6 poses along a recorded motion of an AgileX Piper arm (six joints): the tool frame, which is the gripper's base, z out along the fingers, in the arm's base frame.
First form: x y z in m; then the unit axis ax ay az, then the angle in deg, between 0 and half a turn.
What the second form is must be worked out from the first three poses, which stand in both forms.
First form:
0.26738, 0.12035, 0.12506, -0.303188, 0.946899, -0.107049, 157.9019
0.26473, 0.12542, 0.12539, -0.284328, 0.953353, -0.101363, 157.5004
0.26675, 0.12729, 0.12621, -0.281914, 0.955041, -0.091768, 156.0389
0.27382, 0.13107, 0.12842, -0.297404, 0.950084, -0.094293, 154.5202
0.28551, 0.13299, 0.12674, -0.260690, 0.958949, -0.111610, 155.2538
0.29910, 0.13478, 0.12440, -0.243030, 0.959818, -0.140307, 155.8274
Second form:
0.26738, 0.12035, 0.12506; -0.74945, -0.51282, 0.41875; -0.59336, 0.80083, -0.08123; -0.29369, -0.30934, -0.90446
0.26473, 0.12542, 0.12539; -0.76835, -0.48271, 0.42027; -0.56029, 0.82470, -0.07711; -0.30938, -0.29472, -0.90412
0.26675, 0.12729, 0.12621; -0.76172, -0.47801, 0.43737; -0.55254, 0.83178, -0.05324; -0.33835, -0.28222, -0.89770
0.27382, 0.13107, 0.12842; -0.73444, -0.49707, 0.46208; -0.57820, 0.81479, -0.04252; -0.35536, -0.29840, -0.88582
0.28551, 0.13299, 0.12674; -0.77849, -0.43030, 0.45694; -0.52374, 0.84655, -0.09510; -0.34590, -0.31335, -0.88440
0.29910, 0.13478, 0.12440; -0.79937, -0.38862, 0.45824; -0.50353, 0.84941, -0.15801; -0.32783, -0.35705, -0.87467

